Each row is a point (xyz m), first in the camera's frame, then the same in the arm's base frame.
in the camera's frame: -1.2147 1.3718 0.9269
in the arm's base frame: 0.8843 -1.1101 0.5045
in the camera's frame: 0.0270 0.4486 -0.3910
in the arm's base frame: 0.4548 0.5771 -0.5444
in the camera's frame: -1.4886 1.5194 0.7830
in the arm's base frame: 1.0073 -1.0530 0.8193
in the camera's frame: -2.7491 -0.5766 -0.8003
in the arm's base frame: -0.9344 0.7035 2.0974
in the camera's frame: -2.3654 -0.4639 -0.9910
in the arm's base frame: -0.7234 0.9296 1.7801
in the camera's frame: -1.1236 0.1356 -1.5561
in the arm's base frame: 0.1763 1.5598 0.7731
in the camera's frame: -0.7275 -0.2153 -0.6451
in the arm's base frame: -0.2680 0.8332 0.1530
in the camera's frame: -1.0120 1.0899 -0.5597
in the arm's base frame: 0.9288 0.4140 0.5817
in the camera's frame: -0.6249 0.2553 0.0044
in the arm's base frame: 0.0812 0.1248 -0.0205
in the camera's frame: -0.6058 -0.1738 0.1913
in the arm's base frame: -0.3659 0.0432 -0.1342
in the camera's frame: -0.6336 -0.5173 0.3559
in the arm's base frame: -0.7340 -0.0441 -0.1865
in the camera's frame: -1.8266 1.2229 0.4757
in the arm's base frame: 0.7211 -0.7528 1.1723
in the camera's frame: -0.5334 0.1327 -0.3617
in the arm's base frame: 0.0478 0.5192 -0.0487
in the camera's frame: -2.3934 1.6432 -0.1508
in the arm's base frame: 1.1492 -0.3446 1.9074
